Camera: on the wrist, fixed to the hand. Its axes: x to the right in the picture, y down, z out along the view.
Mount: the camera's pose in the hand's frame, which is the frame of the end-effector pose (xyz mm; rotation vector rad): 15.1 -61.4 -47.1 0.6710 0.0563 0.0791
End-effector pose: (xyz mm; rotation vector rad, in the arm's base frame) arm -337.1 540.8 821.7 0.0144 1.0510 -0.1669
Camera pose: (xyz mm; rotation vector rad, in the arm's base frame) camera -379.2 482.5 789.4 0.6687 1.0080 -0.4426
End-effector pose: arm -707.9 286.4 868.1 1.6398 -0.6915 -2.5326
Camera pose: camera -661.0 321.4 815.3 -1.5272 1.4649 2.0003
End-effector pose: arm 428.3 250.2 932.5 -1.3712 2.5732 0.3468
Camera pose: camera 468.0 191.0 966.2 -1.0333 2.4372 -0.5113
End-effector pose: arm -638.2 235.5 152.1 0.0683 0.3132 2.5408
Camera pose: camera -623.2 283.7 91.5 0.2670 1.1891 2.4037
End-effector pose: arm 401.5 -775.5 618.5 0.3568 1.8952 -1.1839
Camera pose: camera 330.5 -770.2 652.3 0.8206 1.4629 -1.7485
